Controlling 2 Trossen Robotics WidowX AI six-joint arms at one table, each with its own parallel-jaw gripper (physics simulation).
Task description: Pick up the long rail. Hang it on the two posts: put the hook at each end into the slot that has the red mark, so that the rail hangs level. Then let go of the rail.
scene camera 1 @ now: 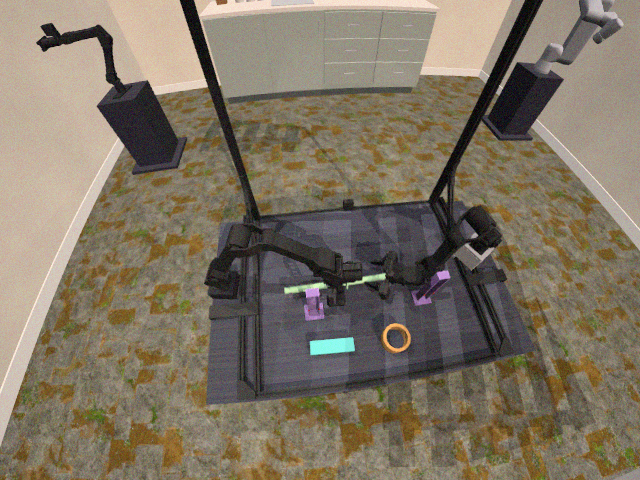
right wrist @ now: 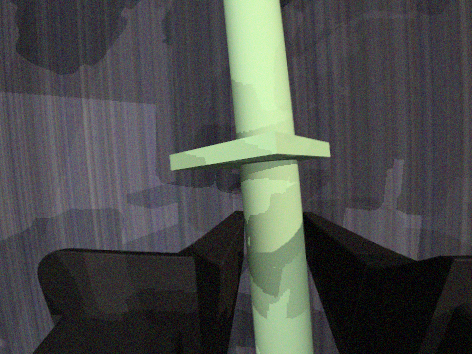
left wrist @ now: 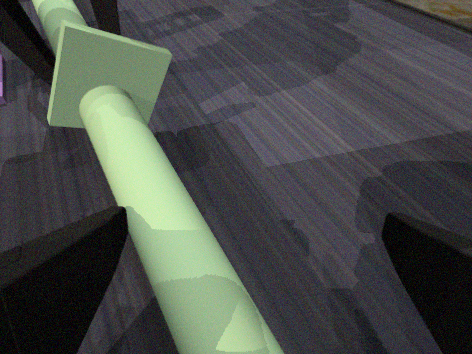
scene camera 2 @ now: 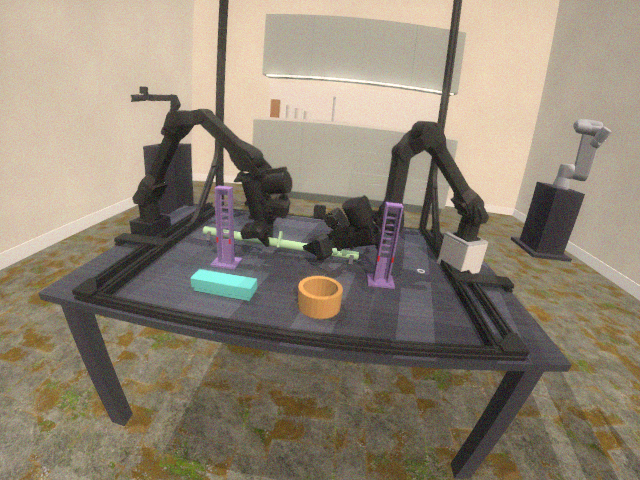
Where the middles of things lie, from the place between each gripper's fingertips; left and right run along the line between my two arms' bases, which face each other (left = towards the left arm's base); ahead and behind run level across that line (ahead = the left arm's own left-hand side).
My left hand is 90 mm to the left of the pale green rail point(left wrist: 106, 83) and 30 mm short of it. Round my left hand: teal block point(scene camera 2: 227, 285): 260 mm ahead, 180 mm to the right, 20 mm below; orange ring point(scene camera 2: 319, 297): 260 mm ahead, 50 mm to the left, 10 mm below.
I see my right gripper 3 cm to the right of the pale green rail and 1 cm below it. The rest, counted from my right hand: teal block (22 cm ahead, 5 cm to the right, 2 cm below); then orange ring (23 cm ahead, 17 cm to the left, 1 cm below).
